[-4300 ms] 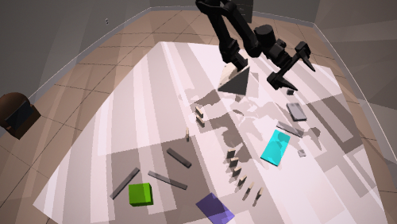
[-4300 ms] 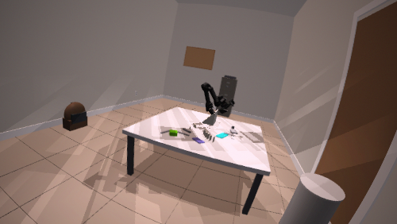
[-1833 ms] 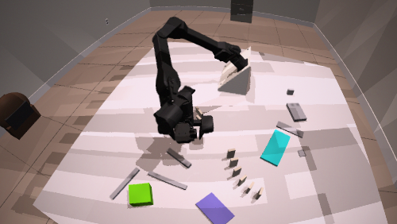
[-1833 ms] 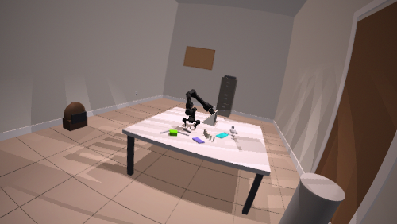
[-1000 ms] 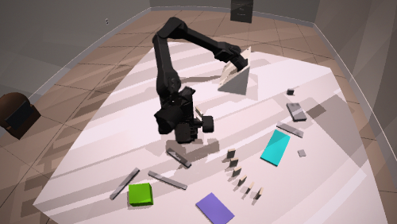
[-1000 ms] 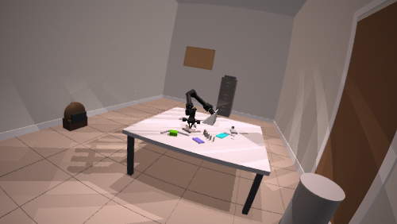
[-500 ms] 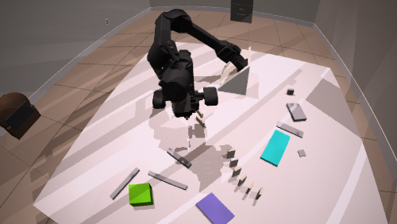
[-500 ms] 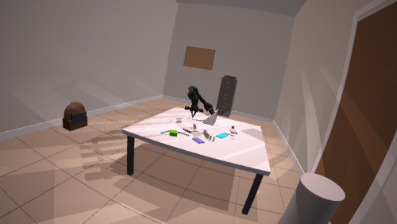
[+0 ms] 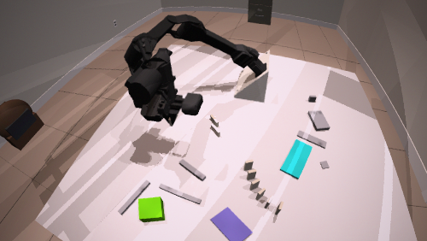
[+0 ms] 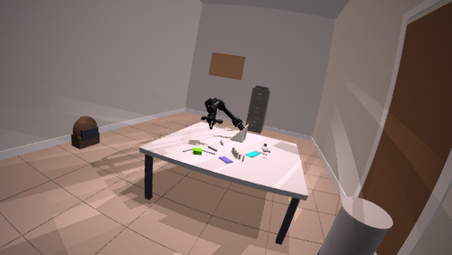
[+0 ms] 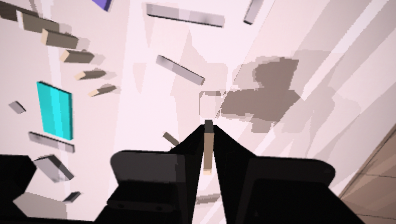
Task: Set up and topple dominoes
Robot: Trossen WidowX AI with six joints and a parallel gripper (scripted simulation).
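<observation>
Right now my gripper tip is 23 cm short of the green cube, 2 cm to the left of it and 14 cm above it. From my gripper tip the other things lie so: purple block (22 cm ahead, 22 cm to the left, 16 cm below); cyan block (5 cm behind, 41 cm to the left, 16 cm below); small grey piece (4 cm behind, 52 cm to the left, 16 cm below).
</observation>
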